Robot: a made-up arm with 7 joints.
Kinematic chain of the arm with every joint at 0, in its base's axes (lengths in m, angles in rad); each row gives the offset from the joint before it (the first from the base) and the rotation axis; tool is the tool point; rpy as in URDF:
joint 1: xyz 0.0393 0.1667 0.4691 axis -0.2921 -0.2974 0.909
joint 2: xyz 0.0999 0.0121 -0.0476 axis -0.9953 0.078 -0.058
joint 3: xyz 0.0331 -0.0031 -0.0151 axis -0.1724 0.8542 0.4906
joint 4: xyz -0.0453 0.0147 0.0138 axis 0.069 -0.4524 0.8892
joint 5: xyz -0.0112 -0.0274 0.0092 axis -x
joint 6: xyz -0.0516 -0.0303 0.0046 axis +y
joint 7: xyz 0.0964 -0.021 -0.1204 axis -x
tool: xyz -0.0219 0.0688 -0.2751 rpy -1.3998 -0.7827 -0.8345
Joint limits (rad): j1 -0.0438..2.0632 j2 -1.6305..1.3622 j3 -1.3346..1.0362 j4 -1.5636..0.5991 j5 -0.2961..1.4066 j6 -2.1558..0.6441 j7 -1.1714..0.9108
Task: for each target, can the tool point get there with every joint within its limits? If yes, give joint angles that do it. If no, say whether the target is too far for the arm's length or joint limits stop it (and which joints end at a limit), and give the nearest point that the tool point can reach.
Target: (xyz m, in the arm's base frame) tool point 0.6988 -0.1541 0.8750
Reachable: no: too far | nearest point 0.4613 -0.0296 0.7067 | short by 0.317 m
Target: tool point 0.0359 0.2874 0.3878
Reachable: no: joint limits stop it (at a limit: joint 1, joint 3, joint 7) | nearest point 0.0090 0.3367 0.3737 | short by 0.058 m
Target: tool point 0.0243 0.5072 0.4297
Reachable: yes | joints 1.3681 -1.1927 -0.2288 -0.5265 0.4425 -1.2409 -0.9257
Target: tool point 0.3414 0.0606 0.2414
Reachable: yes | joints 1.0191 -0.5273 -0.3653 -1.1153 0.9166 -0.9880 0.2793
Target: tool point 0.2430 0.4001 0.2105
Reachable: yes | joints 1.7525 -0.8802 -1.0516 -1.1836 0.7523 -1.2966 -0.1779
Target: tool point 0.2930 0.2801 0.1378
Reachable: yes | joints 0.5259 -0.8904 -0.0407 -0.4748 0.7280 -0.7323 -0.0913
